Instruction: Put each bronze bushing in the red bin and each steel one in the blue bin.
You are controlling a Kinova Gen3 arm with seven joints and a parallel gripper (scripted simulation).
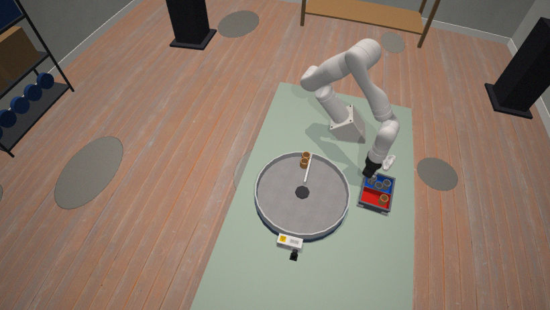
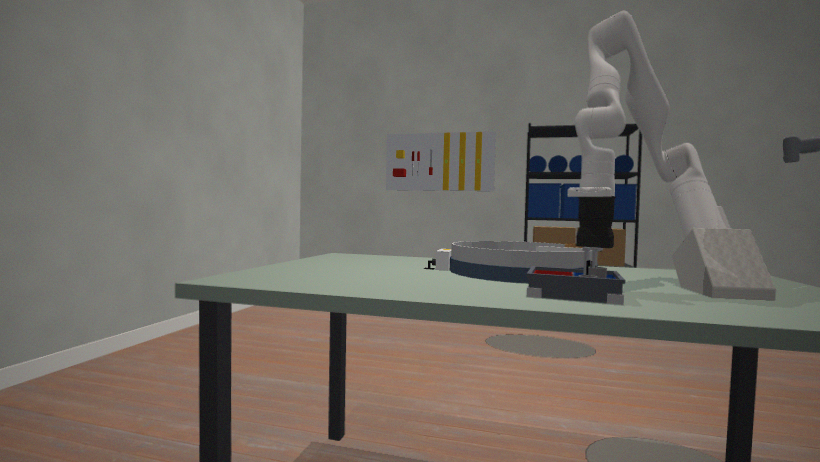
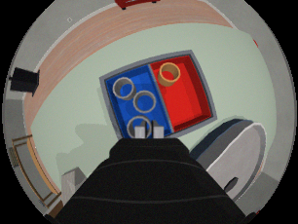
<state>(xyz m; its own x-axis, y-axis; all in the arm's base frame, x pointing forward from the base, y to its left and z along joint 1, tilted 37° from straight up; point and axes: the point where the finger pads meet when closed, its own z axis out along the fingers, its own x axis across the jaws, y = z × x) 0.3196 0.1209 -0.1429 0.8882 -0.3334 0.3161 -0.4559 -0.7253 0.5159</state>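
Now: hand 40 mm short of the two-part bin, 30 mm to the right of it and 30 mm above it. The rest, counted from my hand: grey turntable 310 mm to the right, 140 mm ahead.
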